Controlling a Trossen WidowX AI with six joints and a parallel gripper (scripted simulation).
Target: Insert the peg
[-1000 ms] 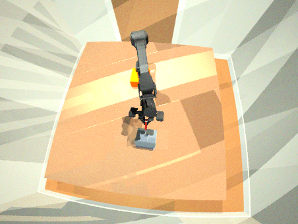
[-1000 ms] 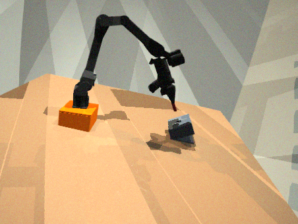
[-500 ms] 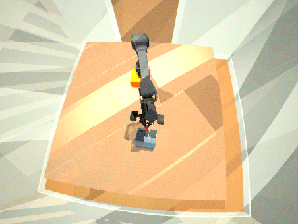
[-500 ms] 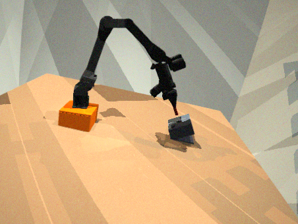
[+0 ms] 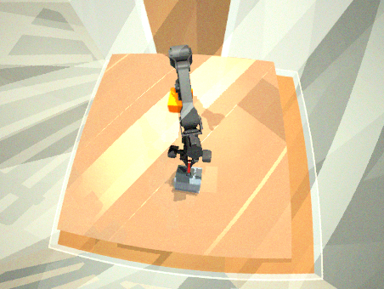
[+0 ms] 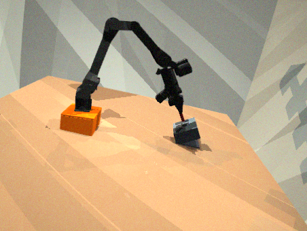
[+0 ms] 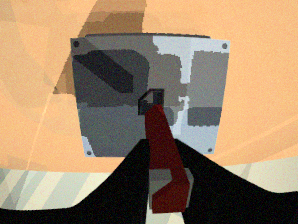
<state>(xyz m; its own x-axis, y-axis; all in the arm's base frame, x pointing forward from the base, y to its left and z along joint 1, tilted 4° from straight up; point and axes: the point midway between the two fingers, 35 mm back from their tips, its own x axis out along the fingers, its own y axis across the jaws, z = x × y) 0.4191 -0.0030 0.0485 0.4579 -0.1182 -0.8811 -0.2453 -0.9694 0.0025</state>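
The grey sloped panel lies 40 mm ahead of my gripper tip, 10 mm to the right of it and 80 mm below it. The rest, counted from my gripper tip: dark red peg (10 mm behind, 10 mm above).
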